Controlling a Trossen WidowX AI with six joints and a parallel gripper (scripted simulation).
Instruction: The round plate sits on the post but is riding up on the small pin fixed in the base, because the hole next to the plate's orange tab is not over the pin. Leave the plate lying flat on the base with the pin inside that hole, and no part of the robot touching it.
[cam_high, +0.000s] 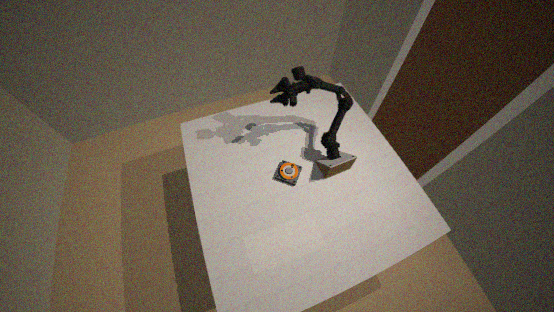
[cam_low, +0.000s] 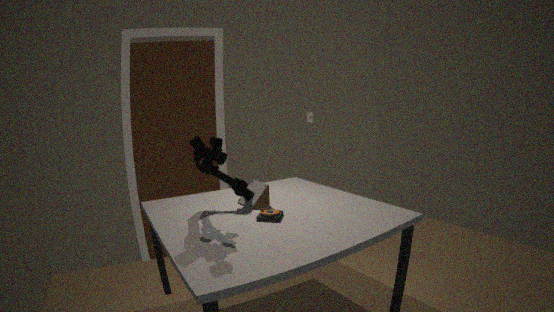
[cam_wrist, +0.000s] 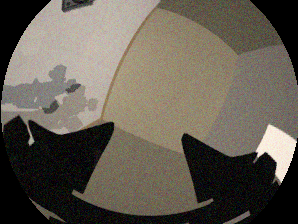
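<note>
Now: gripper tip 3 cm past the grey square base, 27 cm to the right of it and 34 cm above it.
</note>
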